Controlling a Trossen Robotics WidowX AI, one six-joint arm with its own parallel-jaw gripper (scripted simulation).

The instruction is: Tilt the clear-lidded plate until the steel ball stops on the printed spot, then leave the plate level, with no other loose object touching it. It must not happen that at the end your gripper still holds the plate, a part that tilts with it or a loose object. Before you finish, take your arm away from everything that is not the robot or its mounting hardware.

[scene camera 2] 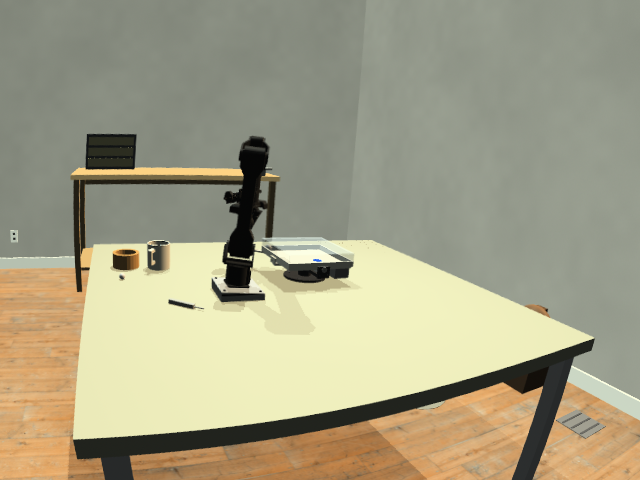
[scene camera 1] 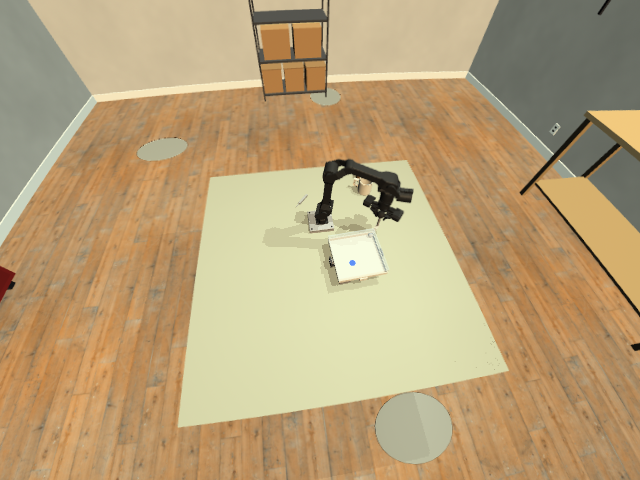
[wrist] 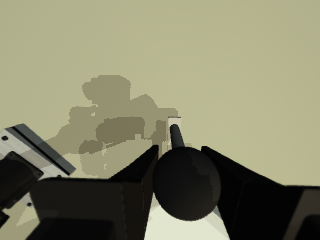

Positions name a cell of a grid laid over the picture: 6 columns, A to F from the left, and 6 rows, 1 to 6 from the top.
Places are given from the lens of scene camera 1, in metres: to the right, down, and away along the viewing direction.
clear-lidded plate (scene camera 1: D4): 0.17, 0.07, 1.14
